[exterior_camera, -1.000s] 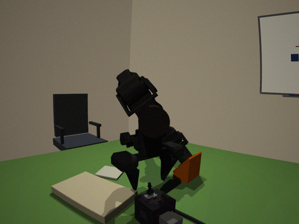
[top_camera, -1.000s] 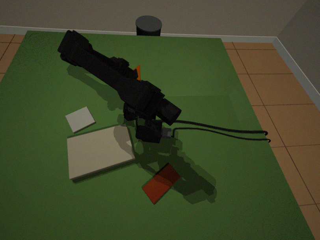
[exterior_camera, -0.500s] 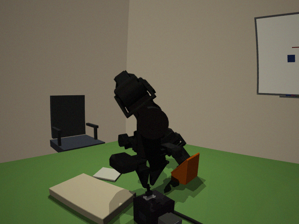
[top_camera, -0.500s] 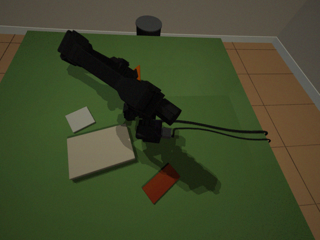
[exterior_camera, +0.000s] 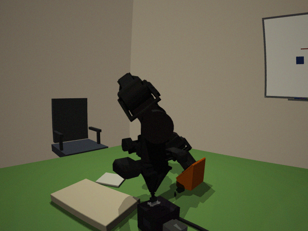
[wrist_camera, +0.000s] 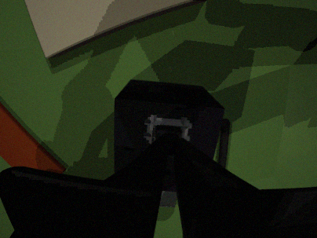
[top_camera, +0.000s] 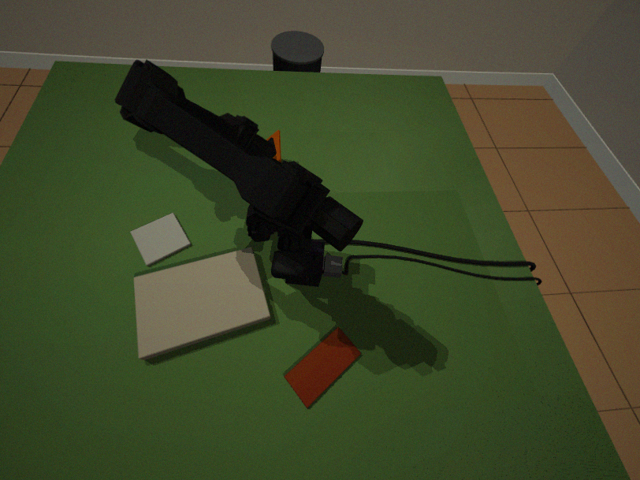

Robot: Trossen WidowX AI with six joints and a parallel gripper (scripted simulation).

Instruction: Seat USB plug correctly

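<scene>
Now: the USB plug 2 cm below my gripper tip. The rest, counted from my gripper tip: USB socket (1 cm to the left, 4 cm below); red card (22 cm ahead, 2 cm to the left, 10 cm below); beige slab (4 cm ahead, 20 cm to the right, 9 cm below).
</scene>
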